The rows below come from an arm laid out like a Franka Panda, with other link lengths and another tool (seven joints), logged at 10 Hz.
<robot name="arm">
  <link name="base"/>
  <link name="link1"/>
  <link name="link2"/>
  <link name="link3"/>
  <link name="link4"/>
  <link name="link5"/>
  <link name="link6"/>
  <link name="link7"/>
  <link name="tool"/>
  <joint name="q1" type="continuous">
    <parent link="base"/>
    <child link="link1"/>
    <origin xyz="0 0 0.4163"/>
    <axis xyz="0 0 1"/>
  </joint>
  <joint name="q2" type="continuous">
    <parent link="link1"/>
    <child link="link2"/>
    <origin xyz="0 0 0"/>
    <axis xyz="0 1 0"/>
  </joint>
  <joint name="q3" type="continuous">
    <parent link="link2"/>
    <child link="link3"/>
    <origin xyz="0 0 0.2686"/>
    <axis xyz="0 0 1"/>
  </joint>
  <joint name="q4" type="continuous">
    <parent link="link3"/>
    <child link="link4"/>
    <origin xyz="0.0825 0 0"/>
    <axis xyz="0 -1 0"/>
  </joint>
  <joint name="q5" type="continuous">
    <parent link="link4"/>
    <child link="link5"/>
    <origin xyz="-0.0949 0 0.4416"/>
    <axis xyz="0 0 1"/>
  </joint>
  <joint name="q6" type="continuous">
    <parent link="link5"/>
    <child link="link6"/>
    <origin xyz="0 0 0"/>
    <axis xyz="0 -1 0"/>
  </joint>
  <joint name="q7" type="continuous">
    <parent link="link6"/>
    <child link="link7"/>
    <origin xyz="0.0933 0 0"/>
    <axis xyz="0 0 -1"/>
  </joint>
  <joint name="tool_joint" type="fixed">
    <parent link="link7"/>
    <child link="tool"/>
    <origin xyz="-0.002 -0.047 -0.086" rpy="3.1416 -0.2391 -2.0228"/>
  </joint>
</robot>
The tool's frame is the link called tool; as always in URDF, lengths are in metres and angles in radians. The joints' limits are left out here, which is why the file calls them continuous.
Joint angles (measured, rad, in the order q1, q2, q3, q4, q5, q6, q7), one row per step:
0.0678, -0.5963, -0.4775, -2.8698, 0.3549, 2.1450, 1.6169
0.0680, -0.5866, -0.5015, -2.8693, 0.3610, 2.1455, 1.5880
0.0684, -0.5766, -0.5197, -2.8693, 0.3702, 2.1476, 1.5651
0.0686, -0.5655, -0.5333, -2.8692, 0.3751, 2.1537, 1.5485
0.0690, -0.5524, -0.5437, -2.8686, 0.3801, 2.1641, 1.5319
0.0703, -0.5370, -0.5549, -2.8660, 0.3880, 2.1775, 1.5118
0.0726, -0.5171, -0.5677, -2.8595, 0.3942, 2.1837, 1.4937
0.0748, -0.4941, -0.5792, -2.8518, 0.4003, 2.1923, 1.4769
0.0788, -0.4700, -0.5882, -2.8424, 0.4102, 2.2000, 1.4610
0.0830, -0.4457, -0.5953, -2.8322, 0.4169, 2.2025, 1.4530
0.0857, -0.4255, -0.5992, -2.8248, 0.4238, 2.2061, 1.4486
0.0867, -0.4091, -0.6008, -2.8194, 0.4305, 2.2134, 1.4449
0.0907, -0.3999, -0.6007, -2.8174, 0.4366, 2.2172, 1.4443
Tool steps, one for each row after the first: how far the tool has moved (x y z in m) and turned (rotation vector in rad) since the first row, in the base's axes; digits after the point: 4 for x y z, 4 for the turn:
-0.0027, -0.0070, -0.0050, 0.0157, -0.0066, -0.0001
-0.0049, -0.0121, -0.0098, 0.0295, -0.0111, -0.0033
-0.0065, -0.0163, -0.0145, 0.0354, -0.0136, -0.0073
-0.0077, -0.0201, -0.0193, 0.0366, -0.0175, -0.0109
-0.0083, -0.0245, -0.0243, 0.0368, -0.0251, -0.0156
-0.0088, -0.0294, -0.0293, 0.0386, -0.0254, -0.0188
-0.0091, -0.0346, -0.0349, 0.0369, -0.0245, -0.0236
-0.0086, -0.0389, -0.0399, 0.0358, -0.0233, -0.0280
-0.0079, -0.0423, -0.0445, 0.0346, -0.0146, -0.0325
-0.0074, -0.0446, -0.0485, 0.0330, -0.0064, -0.0385
-0.0068, -0.0467, -0.0518, 0.0288, -0.0021, -0.0457
-0.0062, -0.0460, -0.0540, 0.0282, 0.0020, -0.0480

